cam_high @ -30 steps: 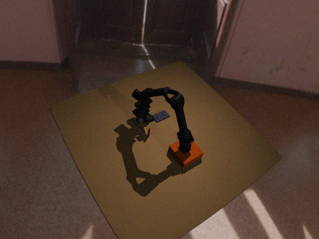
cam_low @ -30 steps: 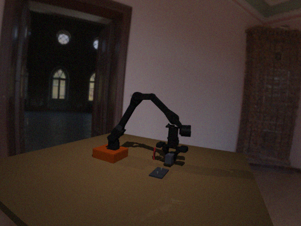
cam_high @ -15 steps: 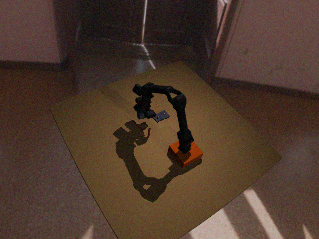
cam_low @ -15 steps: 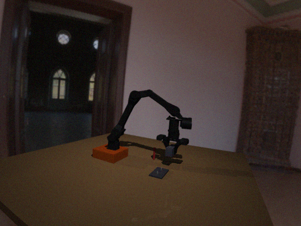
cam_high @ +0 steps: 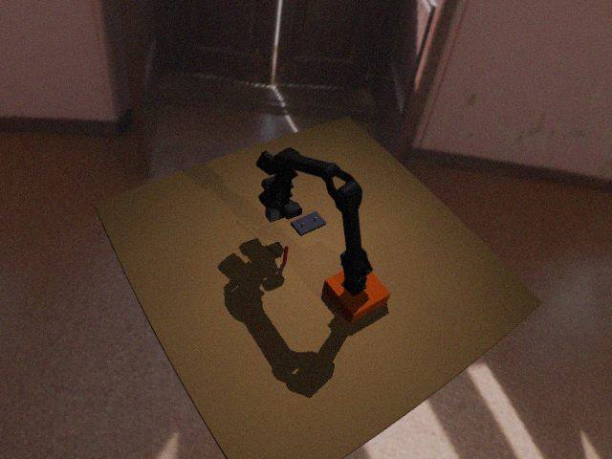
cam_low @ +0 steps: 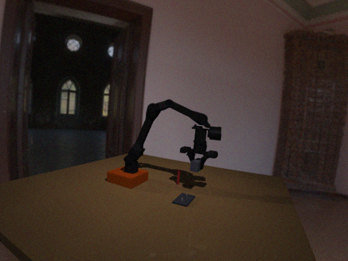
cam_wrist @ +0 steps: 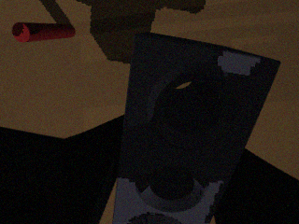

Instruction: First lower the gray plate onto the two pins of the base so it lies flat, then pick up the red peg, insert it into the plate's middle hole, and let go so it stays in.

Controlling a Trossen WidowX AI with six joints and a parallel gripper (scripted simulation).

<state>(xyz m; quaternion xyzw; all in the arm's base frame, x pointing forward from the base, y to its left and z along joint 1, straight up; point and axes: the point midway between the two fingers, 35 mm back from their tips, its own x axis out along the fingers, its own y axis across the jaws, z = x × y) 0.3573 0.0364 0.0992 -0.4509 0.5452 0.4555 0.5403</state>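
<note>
Now: gripper tip 140 mm to the left of the gray base, 110 mm above it and 20 mm past it. The rest, counted from my gripper tip: red peg (110 mm behind, 80 mm below, 50 mm to the left); then gray plate (30 mm above).
</note>
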